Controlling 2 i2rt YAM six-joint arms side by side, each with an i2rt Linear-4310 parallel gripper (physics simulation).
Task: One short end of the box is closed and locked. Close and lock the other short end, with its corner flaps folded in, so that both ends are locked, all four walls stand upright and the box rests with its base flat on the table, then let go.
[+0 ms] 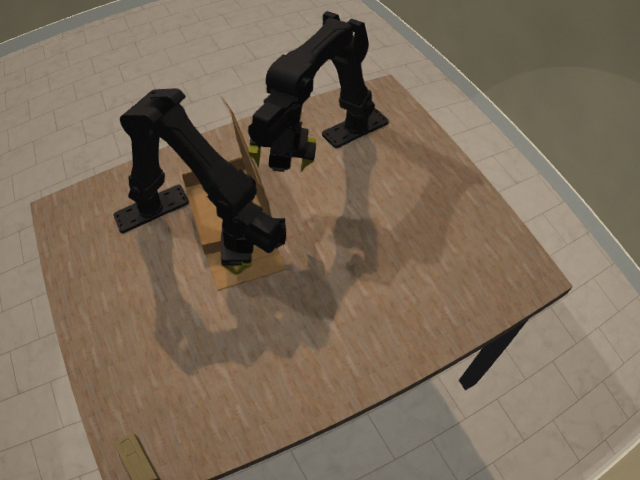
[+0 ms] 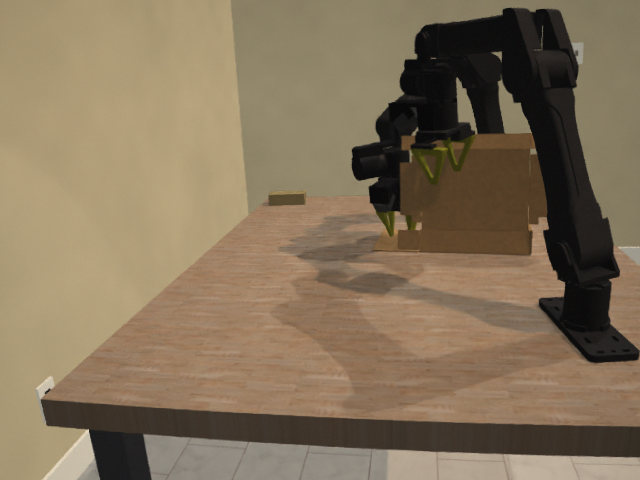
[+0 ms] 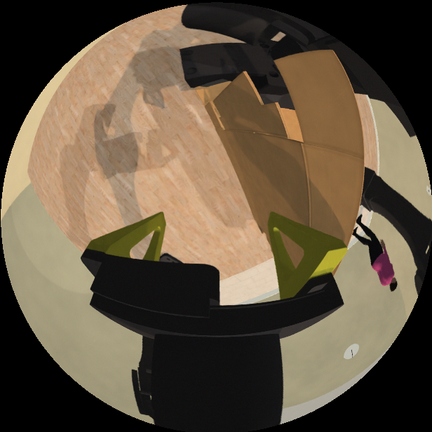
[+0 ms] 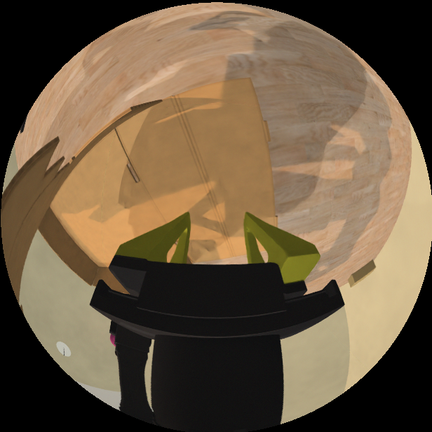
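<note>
The cardboard box base lies flat on the table; its lid panel stands raised along its right side. At the near end the end flap lies folded out flat. One corner flap sticks straight out beyond the wall; a brown strip crosses the other corner, partly hidden by the arm. My right gripper is partly open and empty, low over the end flap. My left gripper is wide open and empty, beside the lid.
A small yellowish block lies at the table's far corner from the arms. The right arm's base plate stands left of the box, and the left arm's base plate stands to its right.
</note>
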